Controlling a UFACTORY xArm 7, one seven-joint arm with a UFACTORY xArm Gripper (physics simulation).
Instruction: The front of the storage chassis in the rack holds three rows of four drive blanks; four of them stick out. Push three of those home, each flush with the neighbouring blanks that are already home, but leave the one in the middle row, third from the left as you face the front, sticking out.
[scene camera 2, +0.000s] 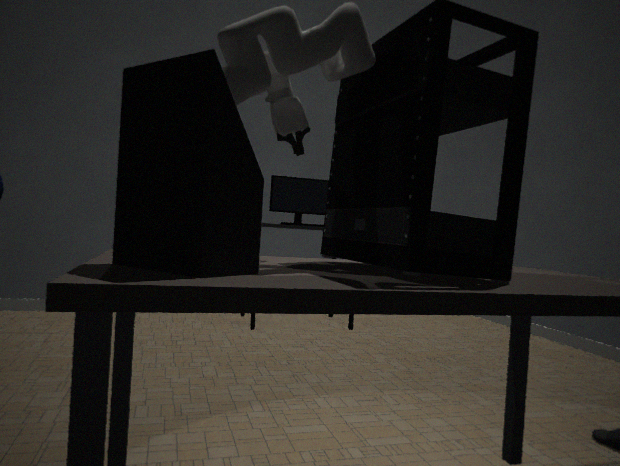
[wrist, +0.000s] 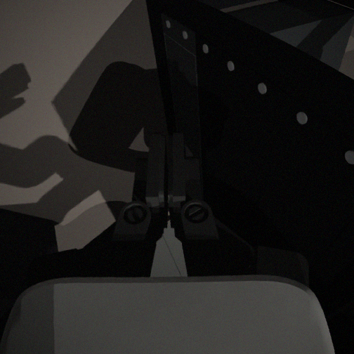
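Seen in the pictures: gripper, between the fingertips: (scene camera 2: 300, 155); arm's base, origin of its link: (scene camera 2: 180, 116).
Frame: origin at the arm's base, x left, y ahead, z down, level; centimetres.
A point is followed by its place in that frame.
Note:
The black rack (scene camera 2: 523, 150) @[x 18.5, y 78.7, z 0.4 cm] (wrist: 280, 165) stands on the right of the table in the scene view and fills the right of the wrist view. A greyish panel (scene camera 2: 375, 225) @[x 20.4, y 44.5, z 20.7 cm] (wrist: 182, 85) shows low on its front; the separate drive blanks cannot be made out in the dark, nor which stick out. My gripper (scene camera 2: 299, 151) @[x 47.2, y 21.5, z 0.0 cm] (wrist: 168, 151) is shut and empty. It points downward in the gap in front of the rack, apart from it, above the height of the panel.
A tall black cabinet (scene camera 2: 185, 175) @[x -11.6, y 5.9, z 13.8 cm] with a slanted edge stands on the left of the table (scene camera 2: 300, 299) @[x -19.3, y 30.2, z 34.7 cm]. A monitor (scene camera 2: 299, 195) stands on another table behind the gap. Bright round spots run along the rack's front edge. Dark shadows lie across the table top.

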